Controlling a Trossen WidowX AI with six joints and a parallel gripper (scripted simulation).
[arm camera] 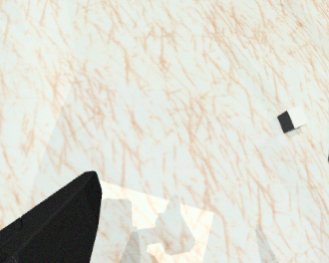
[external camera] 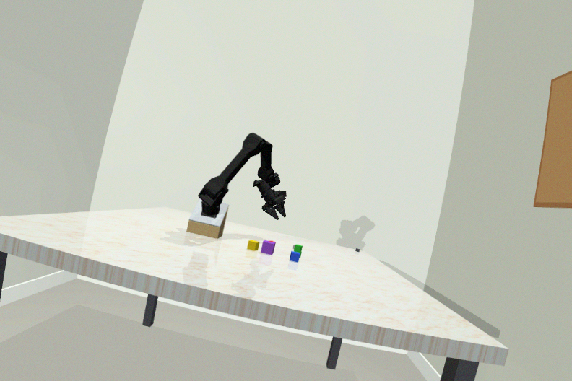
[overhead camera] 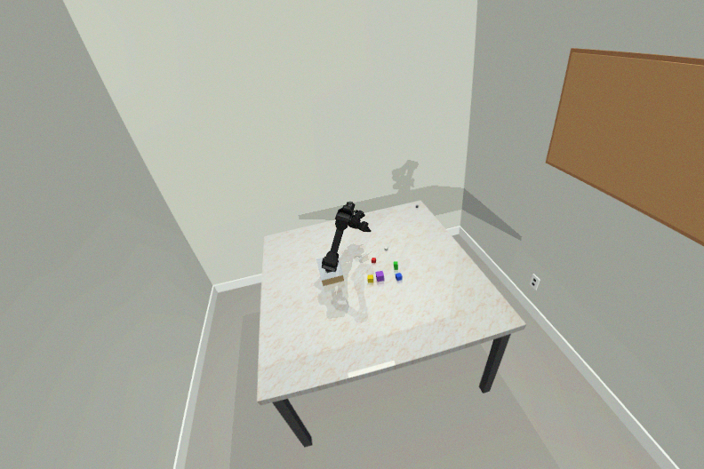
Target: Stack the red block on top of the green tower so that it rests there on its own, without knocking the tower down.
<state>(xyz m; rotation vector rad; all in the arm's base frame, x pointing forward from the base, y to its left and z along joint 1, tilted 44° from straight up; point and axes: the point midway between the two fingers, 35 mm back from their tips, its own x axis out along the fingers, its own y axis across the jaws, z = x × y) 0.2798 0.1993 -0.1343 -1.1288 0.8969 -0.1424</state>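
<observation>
Right now my gripper tip is 19 cm to the left of the red block, 11 cm above it and 2 cm past it. The rest, counted from my gripper tip: small white cube: 11 cm below, 10 cm to the right, 9 cm ahead; then yellow block: 34 cm to the right, 10 cm below, 9 cm behind; then purple block: 35 cm to the right, 10 cm below, 3 cm behind.
</observation>
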